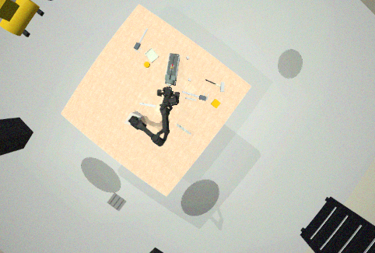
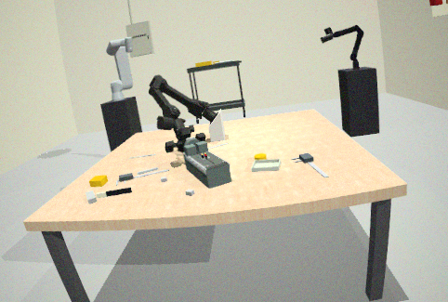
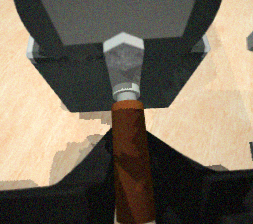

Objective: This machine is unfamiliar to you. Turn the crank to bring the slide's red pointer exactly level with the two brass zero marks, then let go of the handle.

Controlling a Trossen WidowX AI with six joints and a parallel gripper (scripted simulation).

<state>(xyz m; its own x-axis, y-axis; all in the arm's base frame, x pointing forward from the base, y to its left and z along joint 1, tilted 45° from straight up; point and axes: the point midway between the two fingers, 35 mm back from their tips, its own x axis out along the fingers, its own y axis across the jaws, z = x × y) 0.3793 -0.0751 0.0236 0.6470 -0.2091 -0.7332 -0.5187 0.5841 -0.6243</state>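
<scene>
My gripper tip is now 40 mm below the crank. From my gripper tip the other things lie so: red pointer 160 mm ahead, 100 mm to the left, 50 mm above; then brown crank handle 30 mm above, 20 mm behind, 10 mm to the right; then yellow disc 290 mm to the left, 30 mm ahead, 20 mm below.
</scene>
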